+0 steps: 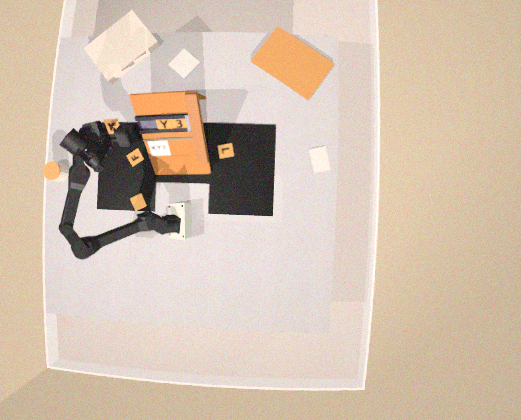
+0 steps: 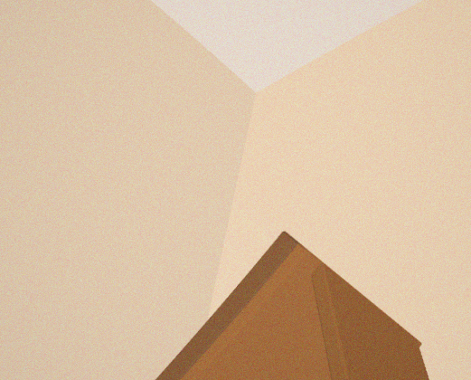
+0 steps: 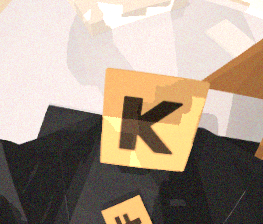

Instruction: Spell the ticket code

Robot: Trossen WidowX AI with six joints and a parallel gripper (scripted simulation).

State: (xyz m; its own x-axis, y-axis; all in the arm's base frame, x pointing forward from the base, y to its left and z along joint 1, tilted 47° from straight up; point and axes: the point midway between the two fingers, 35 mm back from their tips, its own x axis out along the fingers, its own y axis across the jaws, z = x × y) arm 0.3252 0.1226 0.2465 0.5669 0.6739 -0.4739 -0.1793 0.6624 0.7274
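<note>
Now: gripper tip right at the k tile. From my gripper tip the other things lie so: f tile 8 cm behind, 2 cm to the right, 18 cm below; black mat 12 cm behind, 24 cm to the right, 18 cm below; white ticket 4 cm behind, 16 cm to the right, 8 cm below.
</note>
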